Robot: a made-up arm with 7 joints. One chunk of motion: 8 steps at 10 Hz.
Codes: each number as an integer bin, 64 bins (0 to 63) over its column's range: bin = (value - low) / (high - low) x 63, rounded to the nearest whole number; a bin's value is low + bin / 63 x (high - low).
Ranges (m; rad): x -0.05..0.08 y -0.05..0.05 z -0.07..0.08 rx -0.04..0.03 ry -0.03..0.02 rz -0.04..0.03
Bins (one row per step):
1: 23 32 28 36 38 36
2: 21 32 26 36 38 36
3: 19 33 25 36 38 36
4: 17 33 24 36 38 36
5: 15 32 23 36 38 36
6: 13 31 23 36 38 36
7: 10 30 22 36 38 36
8: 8 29 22 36 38 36
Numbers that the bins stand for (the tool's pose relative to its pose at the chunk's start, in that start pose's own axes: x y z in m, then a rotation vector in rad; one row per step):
1: -0.0025 0.0008 -0.0033 0.0000 0.0002 0.0000
2: -0.0067 0.0008 -0.0081 0.0000 0.0002 0.0000
3: -0.0108 0.0024 -0.0105 0.0000 0.0002 0.0000
4: -0.0149 0.0024 -0.0129 0.0000 0.0002 0.0000
5: -0.0190 0.0008 -0.0152 0.0000 0.0002 0.0000
6: -0.0232 -0.0008 -0.0152 0.0000 0.0002 0.0000
7: -0.0294 -0.0024 -0.0176 0.0000 0.0002 0.0000
8: -0.0335 -0.0040 -0.0176 0.0000 0.0002 0.0000

